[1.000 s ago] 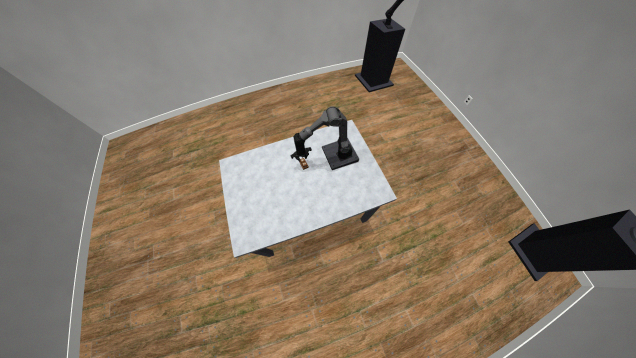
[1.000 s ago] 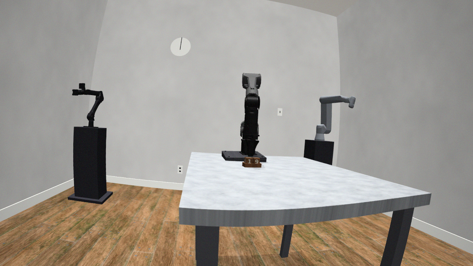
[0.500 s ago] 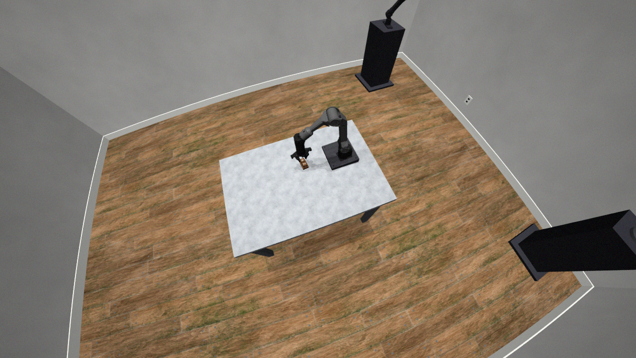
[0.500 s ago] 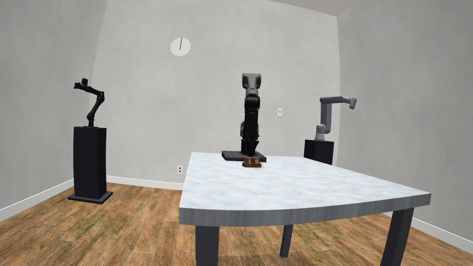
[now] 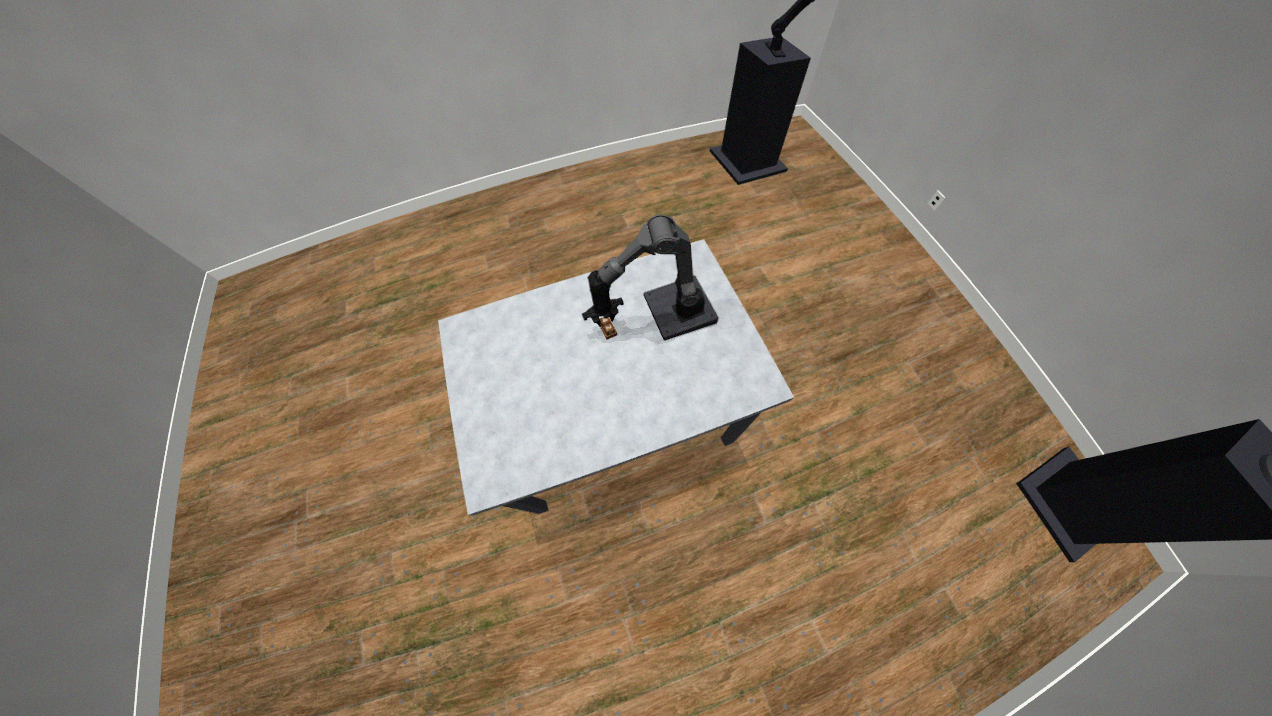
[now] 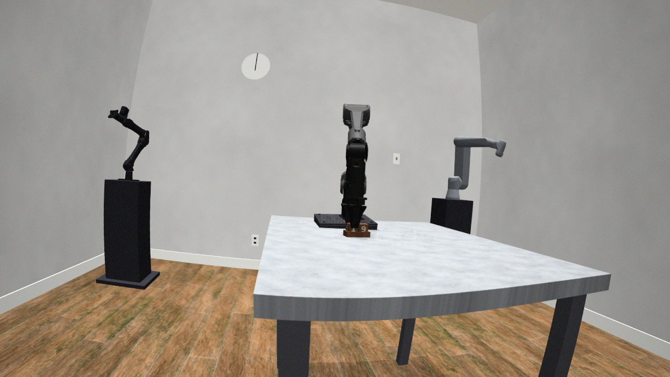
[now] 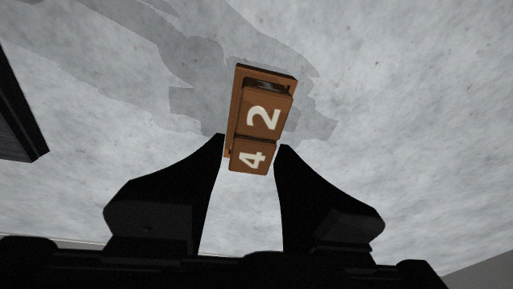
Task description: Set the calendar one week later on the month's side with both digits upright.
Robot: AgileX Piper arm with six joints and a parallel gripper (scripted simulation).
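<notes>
My gripper is now 10 mm above the brown cube. The rest, counted from my hand: tray: 20 mm to the left, 20 mm below.
</notes>
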